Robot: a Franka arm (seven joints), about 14 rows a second.
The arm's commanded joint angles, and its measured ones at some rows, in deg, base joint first. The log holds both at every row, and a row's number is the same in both.
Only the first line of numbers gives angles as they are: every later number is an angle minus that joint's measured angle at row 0.
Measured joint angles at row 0: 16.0, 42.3, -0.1, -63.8, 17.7, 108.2, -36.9
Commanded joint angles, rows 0 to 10: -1.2, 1.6, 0.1, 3.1, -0.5, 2.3, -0.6; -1.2, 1.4, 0.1, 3.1, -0.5, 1.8, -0.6; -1.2, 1.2, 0.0, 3.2, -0.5, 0.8, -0.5; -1.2, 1.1, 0.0, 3.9, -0.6, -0.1, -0.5; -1.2, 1.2, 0.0, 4.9, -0.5, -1.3, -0.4; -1.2, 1.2, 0.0, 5.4, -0.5, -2.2, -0.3; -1.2, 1.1, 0.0, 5.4, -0.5, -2.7, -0.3; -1.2, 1.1, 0.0, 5.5, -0.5, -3.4, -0.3; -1.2, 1.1, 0.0, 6.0, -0.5, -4.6, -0.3; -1.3, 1.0, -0.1, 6.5, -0.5, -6.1, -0.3; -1.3, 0.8, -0.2, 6.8, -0.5, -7.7, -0.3
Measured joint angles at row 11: -1.0, 0.0, -0.2, 4.0, 0.0, -4.4, 0.0
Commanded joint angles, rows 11 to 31: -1.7, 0.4, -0.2, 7.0, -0.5, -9.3, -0.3; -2.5, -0.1, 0.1, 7.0, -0.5, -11.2, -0.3; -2.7, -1.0, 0.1, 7.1, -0.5, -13.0, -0.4; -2.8, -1.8, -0.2, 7.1, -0.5, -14.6, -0.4; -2.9, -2.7, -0.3, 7.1, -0.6, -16.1, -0.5; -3.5, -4.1, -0.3, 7.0, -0.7, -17.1, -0.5; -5.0, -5.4, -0.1, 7.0, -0.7, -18.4, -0.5; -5.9, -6.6, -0.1, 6.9, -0.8, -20.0, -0.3; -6.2, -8.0, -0.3, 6.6, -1.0, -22.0, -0.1; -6.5, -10.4, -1.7, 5.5, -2.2, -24.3, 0.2; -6.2, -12.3, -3.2, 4.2, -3.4, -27.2, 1.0; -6.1, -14.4, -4.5, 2.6, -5.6, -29.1, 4.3; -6.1, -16.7, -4.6, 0.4, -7.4, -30.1, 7.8; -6.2, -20.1, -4.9, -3.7, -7.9, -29.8, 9.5; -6.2, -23.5, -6.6, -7.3, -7.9, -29.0, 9.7; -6.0, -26.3, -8.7, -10.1, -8.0, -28.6, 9.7; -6.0, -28.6, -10.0, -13.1, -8.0, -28.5, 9.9; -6.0, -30.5, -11.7, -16.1, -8.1, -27.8, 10.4; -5.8, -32.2, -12.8, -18.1, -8.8, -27.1, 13.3; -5.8, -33.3, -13.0, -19.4, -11.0, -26.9, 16.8; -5.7, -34.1, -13.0, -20.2, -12.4, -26.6, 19.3
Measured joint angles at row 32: -6.8, -29.5, -12.9, -13.8, -9.4, -29.3, 13.1
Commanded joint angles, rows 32 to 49: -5.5, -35.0, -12.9, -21.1, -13.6, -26.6, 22.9; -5.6, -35.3, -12.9, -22.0, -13.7, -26.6, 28.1; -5.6, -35.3, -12.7, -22.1, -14.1, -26.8, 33.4; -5.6, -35.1, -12.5, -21.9, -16.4, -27.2, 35.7; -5.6, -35.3, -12.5, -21.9, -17.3, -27.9, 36.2; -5.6, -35.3, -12.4, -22.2, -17.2, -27.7, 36.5; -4.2, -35.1, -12.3, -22.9, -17.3, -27.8, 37.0; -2.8, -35.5, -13.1, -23.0, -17.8, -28.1, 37.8; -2.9, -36.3, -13.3, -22.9, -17.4, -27.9, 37.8; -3.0, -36.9, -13.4, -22.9, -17.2, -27.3, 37.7; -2.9, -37.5, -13.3, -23.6, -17.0, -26.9, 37.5; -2.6, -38.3, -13.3, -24.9, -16.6, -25.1, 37.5; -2.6, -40.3, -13.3, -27.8, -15.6, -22.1, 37.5; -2.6, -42.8, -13.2, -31.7, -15.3, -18.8, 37.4; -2.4, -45.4, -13.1, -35.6, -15.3, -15.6, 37.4; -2.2, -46.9, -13.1, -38.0, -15.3, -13.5, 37.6; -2.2, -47.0, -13.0, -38.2, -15.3, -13.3, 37.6; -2.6, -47.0, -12.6, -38.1, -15.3, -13.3, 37.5
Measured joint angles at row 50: -3.2, -43.3, -12.6, -33.6, -15.7, -15.7, 36.2
